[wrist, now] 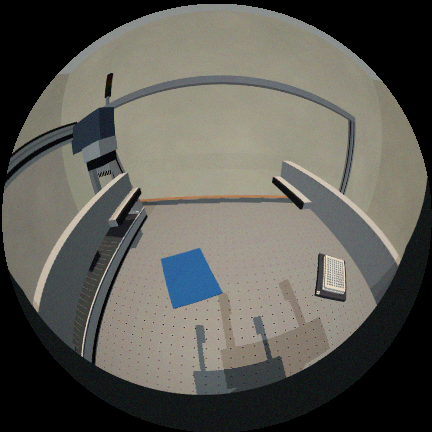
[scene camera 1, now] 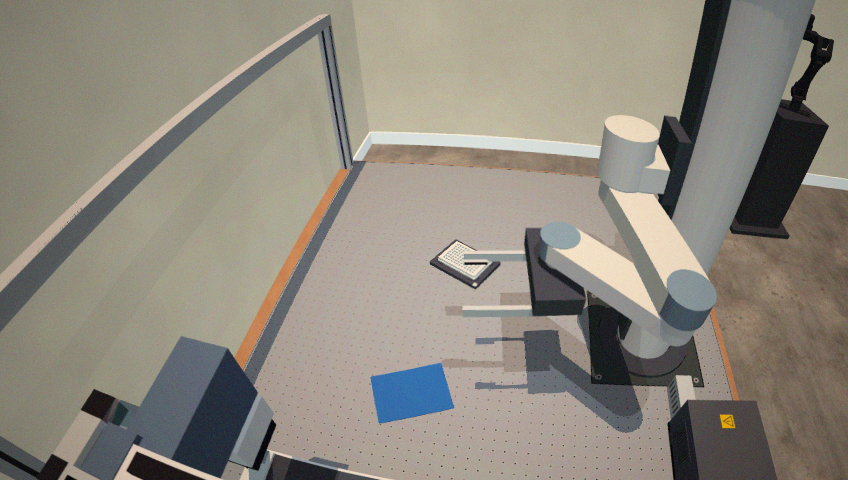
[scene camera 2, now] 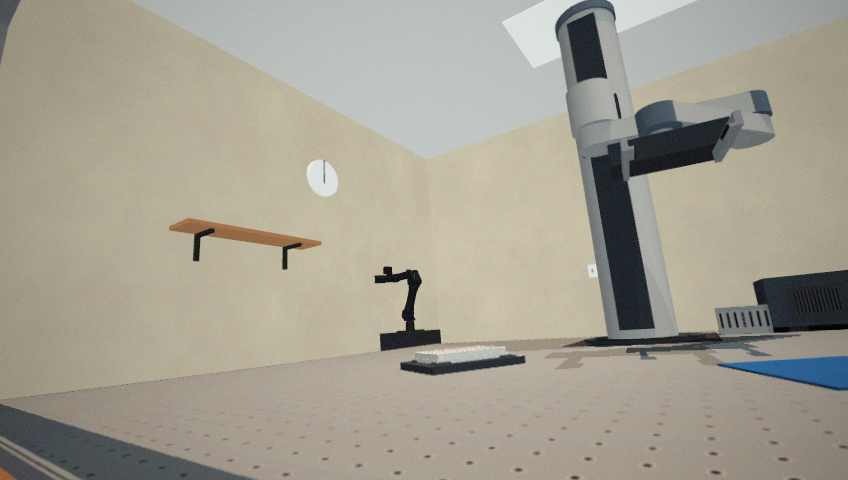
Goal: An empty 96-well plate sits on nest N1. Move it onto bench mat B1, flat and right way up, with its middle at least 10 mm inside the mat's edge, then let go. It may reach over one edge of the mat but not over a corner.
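Pixels of known places: gripper, fingertip midpoint: (wrist: 206,172) (scene camera 1: 463,282) (scene camera 2: 678,131); arm's base at its link origin: (scene camera 1: 641,339).
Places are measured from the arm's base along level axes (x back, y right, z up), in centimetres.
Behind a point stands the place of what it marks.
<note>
The white 96-well plate (scene camera 1: 453,255) {x -53.4, y 21.8, z 3.7 cm} (scene camera 2: 461,355) {x -54.0, y 18.5, z 3.4 cm} (wrist: 333,274) {x -49.4, y 19.9, z 3.7 cm} lies flat and right way up on the dark nest N1 (scene camera 1: 488,274) {x -43.0, y 16.9, z 2.3 cm} (scene camera 2: 440,369) {x -59.0, y 19.2, z 2.0 cm} (wrist: 320,275). The blue bench mat B1 (scene camera 1: 412,393) {x -55.9, y -22.1, z 1.5 cm} (scene camera 2: 797,369) {x -56.5, y -18.7, z 1.5 cm} (wrist: 191,278) {x -55.1, y -20.6, z 1.5 cm} lies flat on the perforated bench, apart from the nest. My gripper (scene camera 1: 464,284) {x -45.7, y -14.1, z 31.7 cm} (scene camera 2: 676,150) (wrist: 206,172) {x -45.7, y -14.1, z 31.7 cm} is open and empty, high above the bench. In scene camera 1 one finger crosses in front of the plate without touching it. In the wrist view the plate is low on the right and the mat left of centre.
The arm's column (scene camera 1: 723,148) {x -2.9, y -6.9, z 59.9 cm} (scene camera 2: 645,237) {x -5.6, y -4.9, z 24.3 cm} stands on the bench. A dark box with a warning label (scene camera 1: 726,443) {x 10.8, y -34.9, z 12.8 cm} is beside its base. A blue-grey machine head (scene camera 1: 184,404) {x -71.7, y -55.5, z 50.1 cm} (wrist: 95,129) {x -69.8, y -48.3, z 42.9 cm} and a slatted deck (wrist: 95,295) {x -42.1, y -45.1, z 6.2 cm} stand on the other side. A framed clear panel runs along one bench edge.
</note>
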